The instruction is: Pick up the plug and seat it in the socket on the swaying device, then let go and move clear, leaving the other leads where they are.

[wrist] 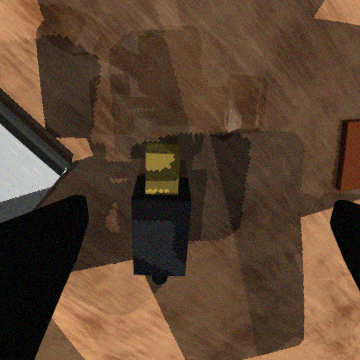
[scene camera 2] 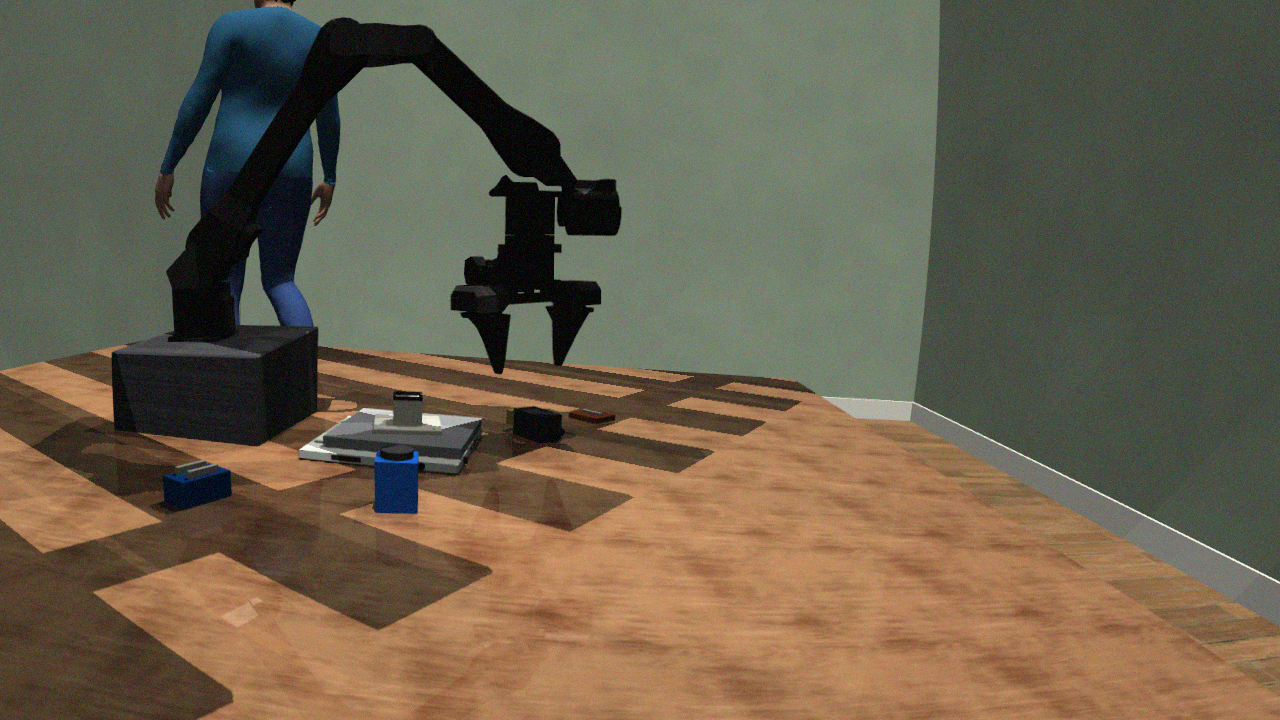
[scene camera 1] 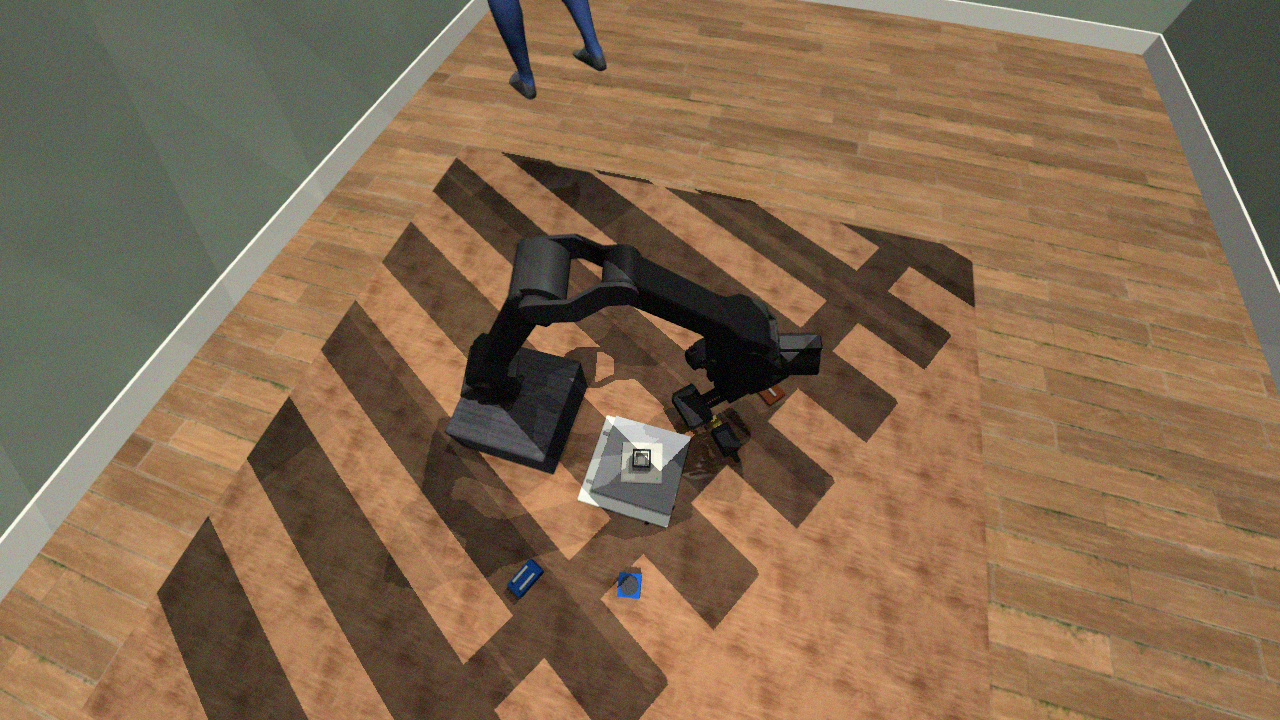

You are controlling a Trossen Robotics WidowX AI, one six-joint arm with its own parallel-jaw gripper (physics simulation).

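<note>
The plug (scene camera 1: 715, 421) (scene camera 2: 537, 424) (wrist: 161, 237) has a black body and a yellow tip, and lies flat on the table right of the device; in scene camera 1 the gripper partly hides it. The device (scene camera 1: 619, 490) (scene camera 2: 358, 429) (wrist: 17, 170) is a grey and white slab with an upright square socket (scene camera 1: 641, 458) (scene camera 2: 408, 410) on top. My gripper (scene camera 1: 712, 428) (scene camera 2: 529, 367) (wrist: 212, 210) is open and empty, pointing down above the plug. In the wrist view the plug shows between the fingers, nearer the left one.
An orange block (scene camera 1: 771, 394) (scene camera 2: 591, 415) (wrist: 351, 155) lies beyond the plug. A blue block with pale strips (scene camera 1: 525, 579) (scene camera 2: 196, 488) and a blue block with a dark round top (scene camera 1: 629, 585) (scene camera 2: 396, 483) stand on the device's other side. The arm's dark base (scene camera 1: 528, 407) (scene camera 2: 192, 394) is beside the device.
</note>
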